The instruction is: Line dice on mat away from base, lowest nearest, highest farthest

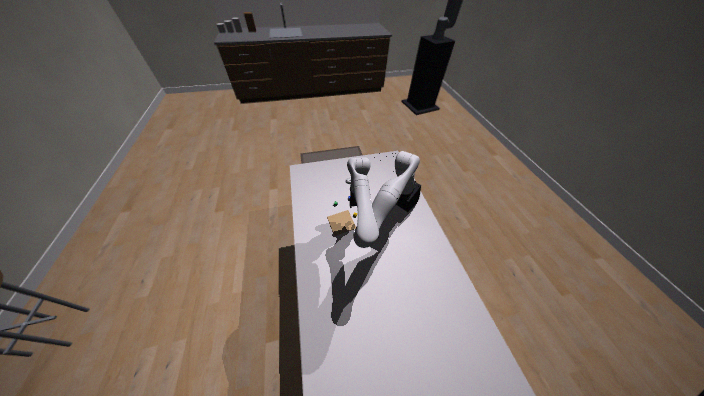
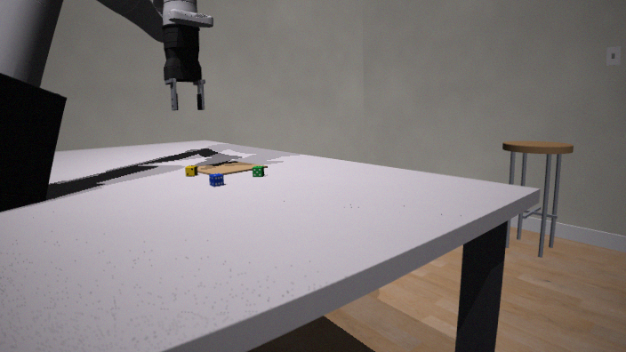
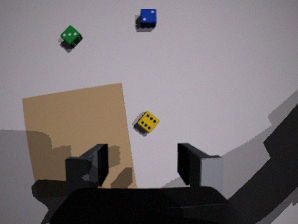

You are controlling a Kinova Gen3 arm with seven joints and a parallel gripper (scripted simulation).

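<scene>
My gripper is now 16 cm to the left of the blue die, 15 cm above it and 3 cm past it. From my hand the other things lie so: tan mat 16 cm below, 8 cm ahead, 1 cm to the right; yellow die 15 cm below, 2 cm to the right, 1 cm behind; green die 15 cm to the right, 15 cm below, 7 cm ahead.
</scene>
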